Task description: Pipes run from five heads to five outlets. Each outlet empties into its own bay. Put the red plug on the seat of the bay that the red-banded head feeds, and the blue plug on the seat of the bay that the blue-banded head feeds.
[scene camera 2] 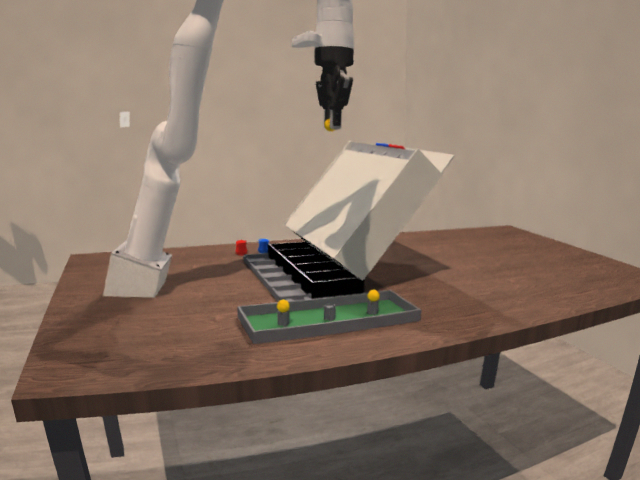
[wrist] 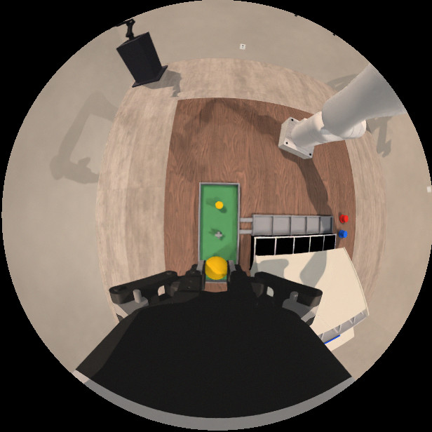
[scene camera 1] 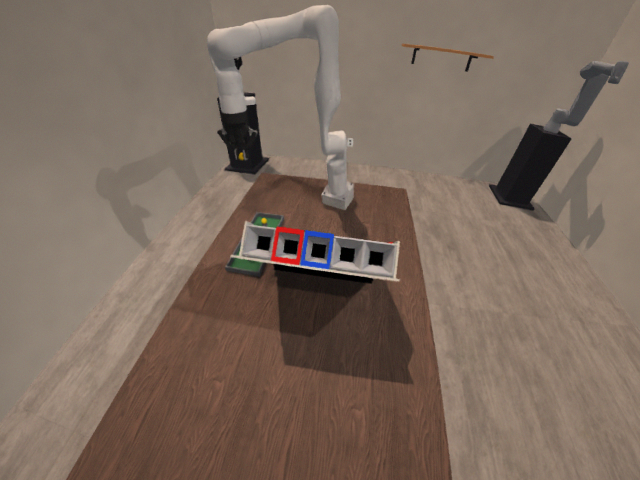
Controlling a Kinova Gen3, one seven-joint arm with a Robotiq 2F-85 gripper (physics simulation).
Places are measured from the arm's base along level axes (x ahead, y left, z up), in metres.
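Where they show: gripper, between the fingertips: (scene camera 2: 332, 129) (scene camera 1: 242, 159); arm's base, origin of its link: (scene camera 2: 142, 253) (scene camera 1: 337, 188).
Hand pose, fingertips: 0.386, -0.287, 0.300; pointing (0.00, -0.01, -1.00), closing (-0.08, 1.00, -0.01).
Things, the pixels of their top centre, and the offset from my fingertips, as dx, dy, dz. "pt": a spot on its surface instead.
- red plug, centre of its top: (scene camera 2: 241, 241) -0.095, +0.577, -0.352
- blue plug, centre of its top: (scene camera 2: 263, 239) -0.024, +0.580, -0.352
- red-banded head, a spot on its surface: (scene camera 1: 275, 245) pt +0.295, +0.227, -0.071
- blue-banded head, a spot on its surface: (scene camera 1: 305, 249) pt +0.289, +0.303, -0.071
- green tray, a spot on its surface: (scene camera 2: 330, 328) pt -0.017, -0.069, -0.378
- bare middle post, centre of its top: (scene camera 2: 329, 306) +0.004, +0.002, -0.361
My gripper (scene camera 1: 241, 155) (scene camera 2: 332, 122) (wrist: 215, 268) is shut on a yellow ball and holds it high above the green tray, above the level of the housing's top in scene camera 2. The red plug (scene camera 2: 241, 247) (wrist: 344, 218) and the blue plug (scene camera 2: 263, 245) (wrist: 343, 234) stand on the table past the far end of the bays. The red-banded head (scene camera 1: 275, 245) is second from the left in scene camera 1. The blue-banded head (scene camera 1: 305, 249) is beside it, in the middle. The pipes are hidden inside the cream housing (scene camera 2: 341, 201). The row of grey bays (wrist: 292, 225) lies before the black outlets (wrist: 294, 245).
The green tray (scene camera 2: 330, 328) (wrist: 201, 220) bears one yellow ball (scene camera 2: 283, 306) on a near-base post, another yellow ball (scene camera 2: 373, 295) on the far post, and a bare middle post (scene camera 2: 329, 312). The tilted housing rises beside the tray. The arm's base (scene camera 1: 337, 196) stands behind.
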